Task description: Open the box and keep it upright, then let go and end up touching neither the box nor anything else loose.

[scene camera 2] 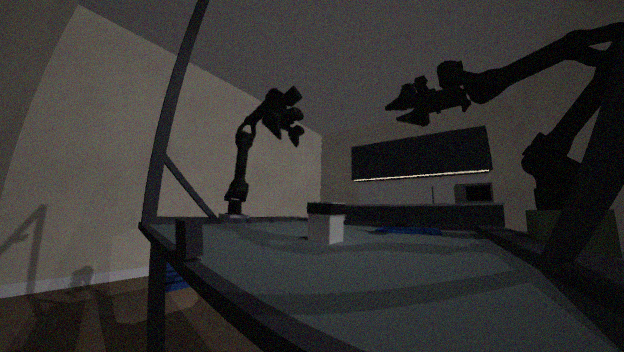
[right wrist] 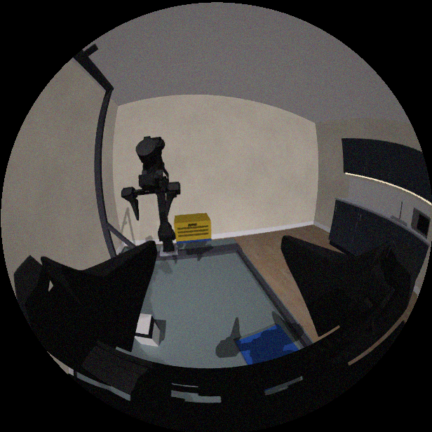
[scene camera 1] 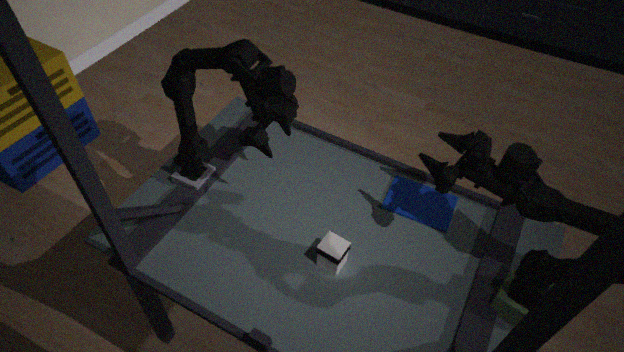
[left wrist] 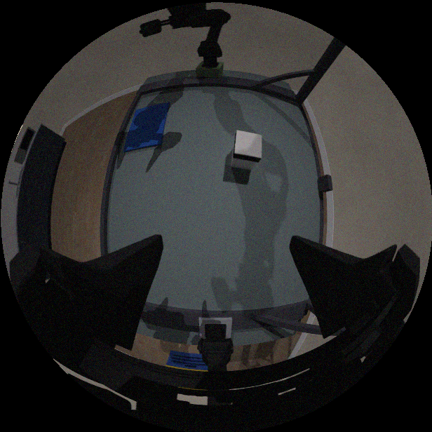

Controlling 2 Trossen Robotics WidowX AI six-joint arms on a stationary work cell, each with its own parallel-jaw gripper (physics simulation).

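Observation:
A small white box with a dark band below its top stands upright on the grey-green table. Its lid appears shut, with a pale top face. My left gripper is open and empty, high above the left part of the table, pointing down and apart from the box. My right gripper is open and empty, raised above the table near the blue mat and apart from the box.
A flat blue mat lies near the table's far edge in scene camera 1. A dark upright post rises at the table's side. A yellow and blue crate is beyond the table.

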